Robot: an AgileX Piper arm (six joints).
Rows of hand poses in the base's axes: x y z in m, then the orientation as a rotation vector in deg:
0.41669, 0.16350, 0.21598, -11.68, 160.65, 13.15
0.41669, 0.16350, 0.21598, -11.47, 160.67, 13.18
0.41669, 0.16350, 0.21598, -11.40, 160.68, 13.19
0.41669, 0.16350, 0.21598, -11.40, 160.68, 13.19
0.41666, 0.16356, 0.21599, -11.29, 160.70, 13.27
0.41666, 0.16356, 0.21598, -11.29, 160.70, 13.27
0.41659, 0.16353, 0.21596, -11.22, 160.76, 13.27
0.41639, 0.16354, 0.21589, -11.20, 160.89, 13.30
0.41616, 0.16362, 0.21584, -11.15, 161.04, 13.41
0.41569, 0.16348, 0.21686, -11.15, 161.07, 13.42
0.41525, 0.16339, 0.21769, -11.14, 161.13, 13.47
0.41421, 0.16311, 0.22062, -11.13, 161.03, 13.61
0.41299, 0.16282, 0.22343, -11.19, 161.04, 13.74
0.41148, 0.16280, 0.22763, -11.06, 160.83, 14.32
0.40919, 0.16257, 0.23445, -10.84, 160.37, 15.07
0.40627, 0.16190, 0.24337, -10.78, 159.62, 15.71
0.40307, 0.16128, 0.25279, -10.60, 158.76, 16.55
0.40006, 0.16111, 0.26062, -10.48, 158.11, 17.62
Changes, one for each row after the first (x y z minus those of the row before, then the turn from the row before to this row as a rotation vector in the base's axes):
0.00000, 0.00000, 0.00000, 0.04, 0.02, -0.14
0.00000, 0.00000, 0.00000, 0.01, 0.01, -0.05
0.00000, 0.00000, 0.00000, 0.00, 0.00, 0.00
-0.00003, 0.00006, 0.00001, 0.06, 0.03, -0.07
0.00000, 0.00000, -0.00001, 0.00, 0.00, 0.00
-0.00007, -0.00003, -0.00002, 0.00, 0.06, -0.05
-0.00020, 0.00001, -0.00007, 0.01, 0.13, -0.01
-0.00023, 0.00008, -0.00005, 0.06, 0.16, -0.02
-0.00047, -0.00014, 0.00102, 0.00, 0.03, 0.00
-0.00044, -0.00009, 0.00083, 0.03, 0.07, 0.00
-0.00104, -0.00028, 0.00293, 0.11, -0.08, 0.01
-0.00122, -0.00029, 0.00281, 0.08, 0.03, 0.06
-0.00151, -0.00002, 0.00420, 0.43, -0.14, -0.03
-0.00229, -0.00023, 0.00682, 0.59, -0.36, -0.08
-0.00292, -0.00067, 0.00892, 0.54, -0.66, 0.01
-0.00320, -0.00062, 0.00942, 0.71, -0.73, -0.05
-0.00301, -0.00017, 0.00783, 0.83, -0.49, 0.03

